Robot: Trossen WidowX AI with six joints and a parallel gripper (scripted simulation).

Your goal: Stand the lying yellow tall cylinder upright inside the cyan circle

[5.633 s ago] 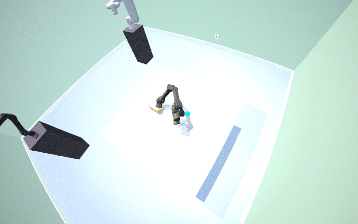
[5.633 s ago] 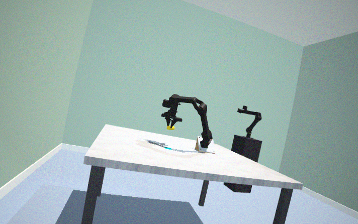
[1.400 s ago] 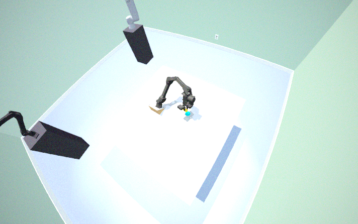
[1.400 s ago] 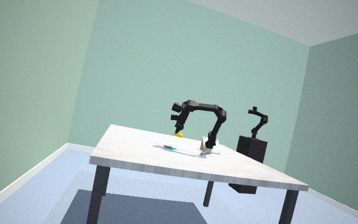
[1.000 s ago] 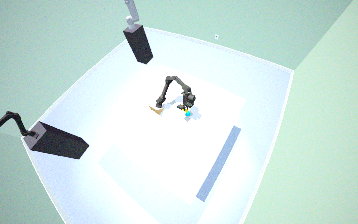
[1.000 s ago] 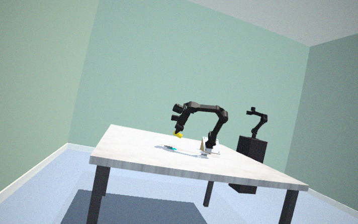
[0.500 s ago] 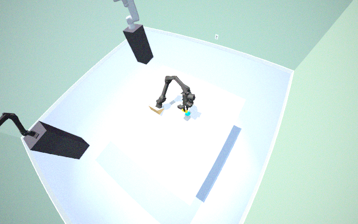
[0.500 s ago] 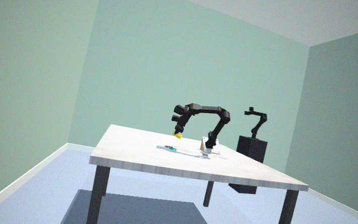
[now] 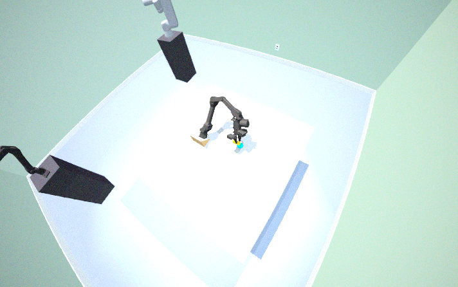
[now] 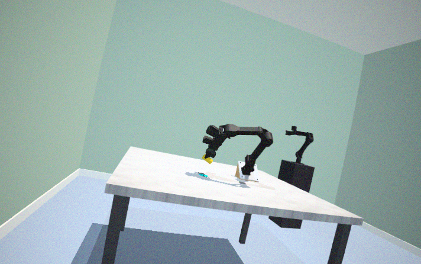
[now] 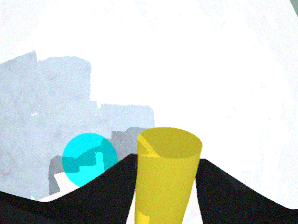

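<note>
Right now my gripper tip is 110 mm above the cyan circle and 30 mm to the right of it. Also, from my gripper tip: yellow cylinder 20 mm behind, 10 mm below.
</note>
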